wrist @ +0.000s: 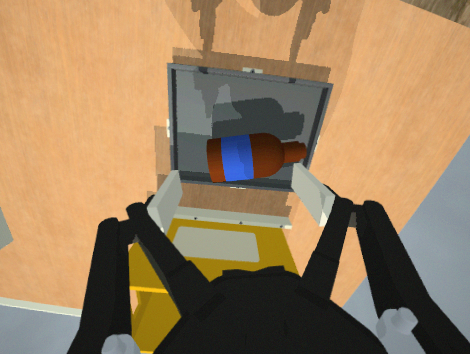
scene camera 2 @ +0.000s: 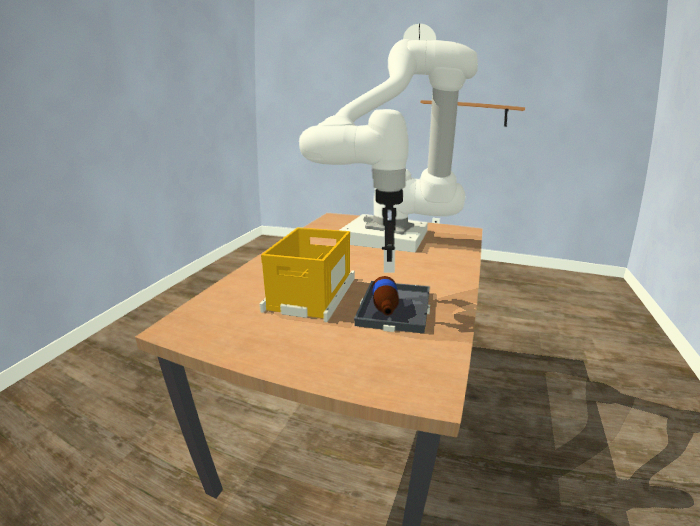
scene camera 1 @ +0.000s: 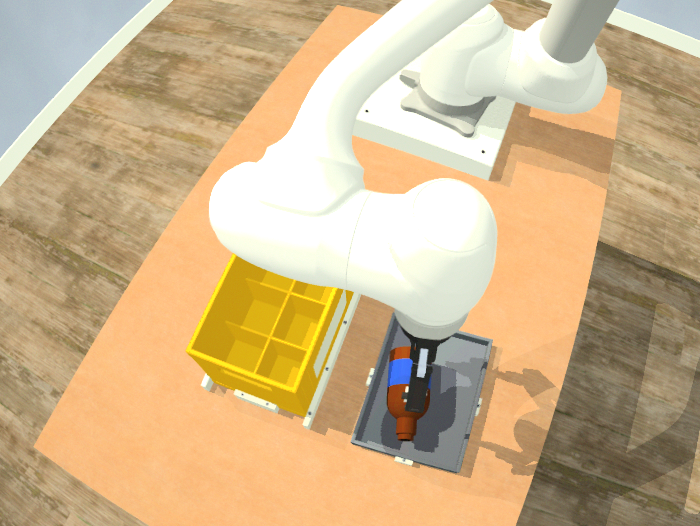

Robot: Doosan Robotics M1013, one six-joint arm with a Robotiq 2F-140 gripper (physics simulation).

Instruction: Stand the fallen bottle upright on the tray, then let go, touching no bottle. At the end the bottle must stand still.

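Frame: origin at the arm's base, x ahead, y left, z up, level; millimetres.
Where they show: gripper, between the fingertips: (wrist: pixel 237 178) (scene camera 2: pixel 389 261); arm's base, origin of its link: (scene camera 1: pixel 449 100).
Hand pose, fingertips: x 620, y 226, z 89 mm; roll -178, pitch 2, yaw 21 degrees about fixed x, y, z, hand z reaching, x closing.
Each offset is from my fingertips to the top centre of the thing. "*": to the spot under its first point.
The brown bottle with a blue band @[62 mm down, 36 mm ahead, 8 mm left] (scene camera 1: pixel 399 372) (scene camera 2: pixel 385 298) (wrist: pixel 265 155) lies on its side in the grey tray @[115 mm down, 7 mm ahead, 28 mm left] (scene camera 1: pixel 465 390) (scene camera 2: pixel 408 326) (wrist: pixel 192 90). It lies near the tray's crate-side wall, and its neck points to the table's near end. My gripper (scene camera 1: pixel 421 384) (scene camera 2: pixel 389 263) (wrist: pixel 237 178) is open and empty, pointing down above the bottle, with a gap below the fingertips in scene camera 2. Its fingers are spread along the bottle's length, one toward the base end and one toward the neck end. In scene camera 1 the gripper covers part of the bottle.
A yellow crate with compartments @[34 mm up, 34 mm ahead, 246 mm right] (scene camera 1: pixel 243 376) (scene camera 2: pixel 294 285) (wrist: pixel 275 245) stands beside the tray, held by pale rails @[111 mm down, 14 mm ahead, 149 mm right] (scene camera 1: pixel 335 349) (wrist: pixel 225 216). Small pale blocks @[* 125 mm down, 134 mm ahead, 56 mm left] (scene camera 1: pixel 403 460) (scene camera 2: pixel 388 328) sit against the tray's outside. The arm's white base plate (scene camera 1: pixel 424 151) (scene camera 2: pixel 390 240) is at the far end.
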